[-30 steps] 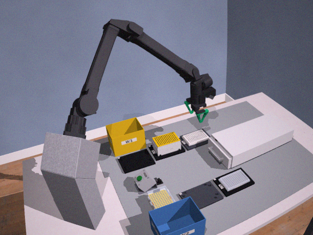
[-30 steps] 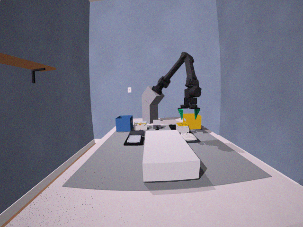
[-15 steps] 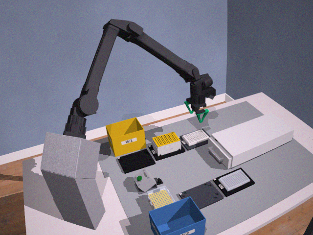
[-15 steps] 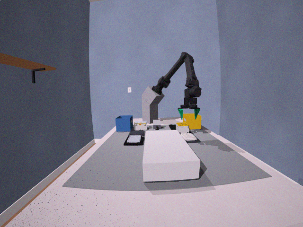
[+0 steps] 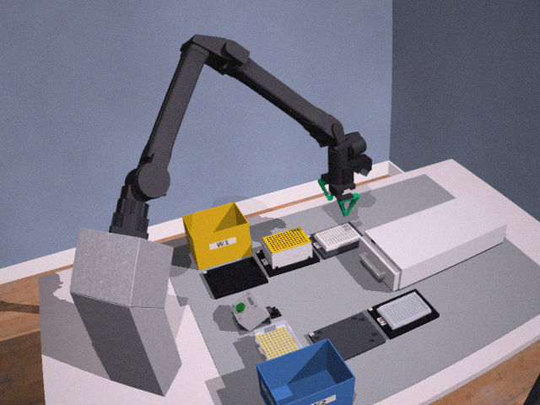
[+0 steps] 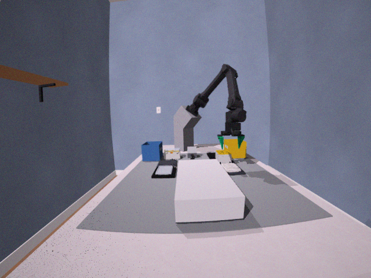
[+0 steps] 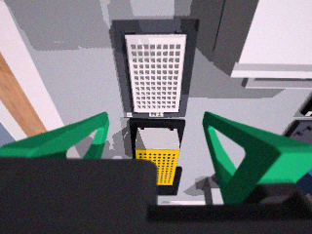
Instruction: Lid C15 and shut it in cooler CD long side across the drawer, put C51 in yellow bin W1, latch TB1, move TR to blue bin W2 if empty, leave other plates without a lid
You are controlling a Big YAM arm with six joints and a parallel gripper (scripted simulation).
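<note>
Right now my hand is 120 mm above the white assay plate. Also, from my hand: N1 label (120 mm below, 70 mm behind, 20 mm to the right); then clear plate lid (160 mm to the right, 160 mm ahead, 110 mm below); then tip rack TR (180 mm behind, 80 mm below, 50 mm to the right).
</note>
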